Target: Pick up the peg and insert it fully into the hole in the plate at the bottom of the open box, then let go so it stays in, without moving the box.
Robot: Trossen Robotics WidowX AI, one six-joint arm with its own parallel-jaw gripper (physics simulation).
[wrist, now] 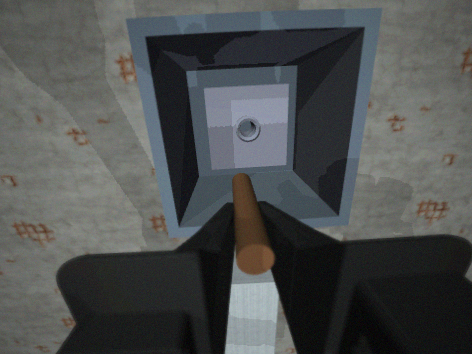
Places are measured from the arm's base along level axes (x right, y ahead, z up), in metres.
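Where they show: gripper, fingertip midpoint: (245, 209).
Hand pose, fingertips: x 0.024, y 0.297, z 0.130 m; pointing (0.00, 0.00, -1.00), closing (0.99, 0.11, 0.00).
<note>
After its pixels a point has its place.
A brown round peg (250, 225) {x 0.022, y 0.307, z 0.162 m} is held between the two black fingers of my gripper (245, 209) {x 0.024, y 0.297, z 0.130 m}, which is shut on it. The peg's far end shows just below the pale plate in the view. The blue-grey open box (142, 125) {x -0.046, y 0.335, z 0.084 m} is ahead, with dark inner walls. At its bottom lies the pale plate (222, 147) {x 0.008, y 0.306, z 0.004 m} with a round hole (248, 129) ringed by a light rim near the plate's middle. The hole shows no peg in it. The fingers overlap the box's near rim in the view; the height between them cannot be told.
A pale whitish strip (251, 317) {x 0.073, y 0.017, z 0.001 m} shows between the fingers at the bottom of the view, below the box. The grey table surface (65, 190) {x -0.231, y 0.212, z -0.054 m} with rust-coloured marks surrounds the box. The box walls stand on all sides of the plate.
</note>
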